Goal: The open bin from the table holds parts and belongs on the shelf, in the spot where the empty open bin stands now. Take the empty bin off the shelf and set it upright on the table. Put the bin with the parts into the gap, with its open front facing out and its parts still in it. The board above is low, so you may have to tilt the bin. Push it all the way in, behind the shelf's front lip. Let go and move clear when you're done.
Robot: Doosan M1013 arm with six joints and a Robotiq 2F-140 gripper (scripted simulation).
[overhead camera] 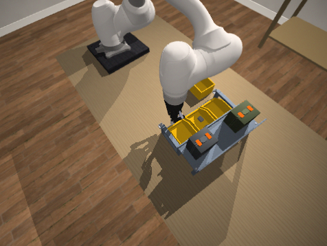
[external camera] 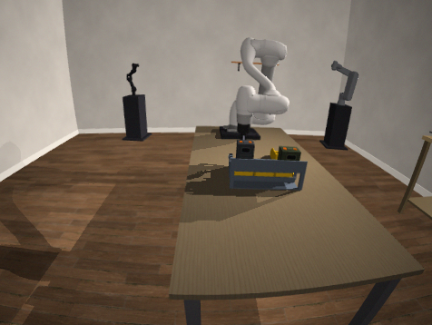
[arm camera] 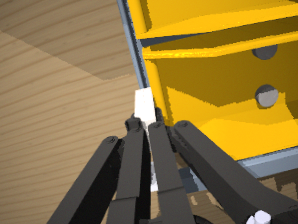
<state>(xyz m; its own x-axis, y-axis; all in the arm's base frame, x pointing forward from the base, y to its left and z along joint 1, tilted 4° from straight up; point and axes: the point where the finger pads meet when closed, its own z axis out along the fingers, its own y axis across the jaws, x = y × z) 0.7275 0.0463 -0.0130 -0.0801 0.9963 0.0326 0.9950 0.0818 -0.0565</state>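
My gripper is now 1 cm past the shelf lip, 11 cm to the right of it and 5 cm above it. From my hand the other things lie so: dark grey box 19 cm ahead, 1 cm to the left, 10 cm above; green box 17 cm ahead, 24 cm to the left, 9 cm above.
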